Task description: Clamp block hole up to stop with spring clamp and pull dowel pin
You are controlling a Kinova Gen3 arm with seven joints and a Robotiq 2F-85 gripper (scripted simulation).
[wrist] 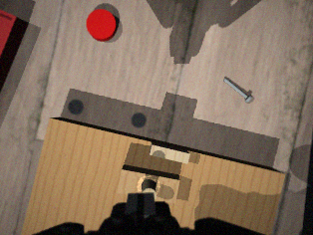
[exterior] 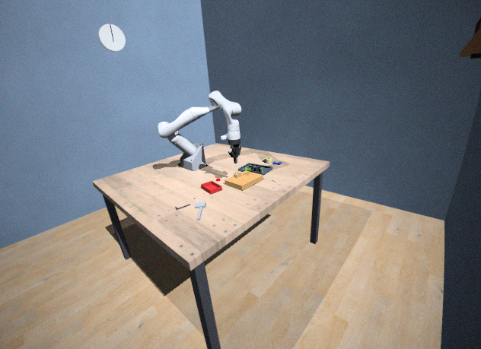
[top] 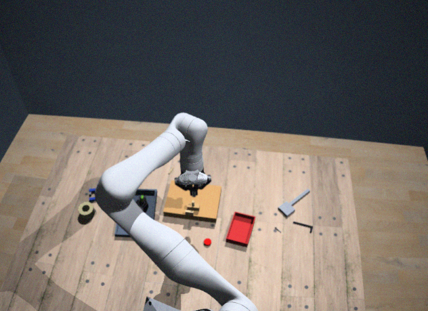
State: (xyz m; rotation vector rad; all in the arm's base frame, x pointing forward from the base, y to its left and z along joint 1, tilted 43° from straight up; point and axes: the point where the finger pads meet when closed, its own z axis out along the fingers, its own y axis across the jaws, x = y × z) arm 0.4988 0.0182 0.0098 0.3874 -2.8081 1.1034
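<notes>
My gripper is now 9 cm above the dowel pin and 1 cm to the right of it. From my hand the other things lie so: bench board 12 cm below, 4 cm ahead, 2 cm to the left; then wooden block 10 cm below, 1 cm to the left; then red disc 14 cm below, 12 cm behind, 7 cm to the right.
</notes>
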